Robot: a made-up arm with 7 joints.
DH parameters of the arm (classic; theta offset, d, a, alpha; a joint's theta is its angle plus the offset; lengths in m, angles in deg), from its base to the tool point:
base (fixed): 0 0 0 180
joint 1: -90 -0.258 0.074 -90
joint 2: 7.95 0 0.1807 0
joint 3: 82.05 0.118 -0.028 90
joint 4: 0 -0.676 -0.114 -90
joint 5: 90 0.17 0.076 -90
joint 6: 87.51 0 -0.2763 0
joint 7: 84.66 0 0.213 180
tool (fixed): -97.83 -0.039 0 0
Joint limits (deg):
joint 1: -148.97..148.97
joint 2: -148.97..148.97
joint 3: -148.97..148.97
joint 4: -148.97..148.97
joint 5: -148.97..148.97
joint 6: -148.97..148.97
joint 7: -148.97..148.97
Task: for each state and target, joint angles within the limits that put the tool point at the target. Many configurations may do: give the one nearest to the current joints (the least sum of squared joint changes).
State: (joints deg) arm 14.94 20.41 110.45 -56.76 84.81 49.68 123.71
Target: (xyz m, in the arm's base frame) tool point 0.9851 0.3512 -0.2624
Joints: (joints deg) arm 16.55 16.86 108.16 -59.11 81.76 48.27 122.84
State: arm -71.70 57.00 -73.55 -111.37 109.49 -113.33 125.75
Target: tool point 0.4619 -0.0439 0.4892
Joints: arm -91.40 48.30 -72.09 -116.42 86.08 -127.85 121.52
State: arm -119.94 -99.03 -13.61 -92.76 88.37 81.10 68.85
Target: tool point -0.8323 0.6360 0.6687
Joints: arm -99.01 -96.94 -22.99 -86.15 68.37 81.65 74.27
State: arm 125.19 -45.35 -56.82 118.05 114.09 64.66 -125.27
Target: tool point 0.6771 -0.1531 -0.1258
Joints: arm 118.86 -85.88 -95.13 137.46 106.31 67.81 -138.44
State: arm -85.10 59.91 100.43 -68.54 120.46 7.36 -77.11
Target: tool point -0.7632 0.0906 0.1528
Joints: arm -106.71 65.72 103.59 -73.85 122.37 5.34 -73.97
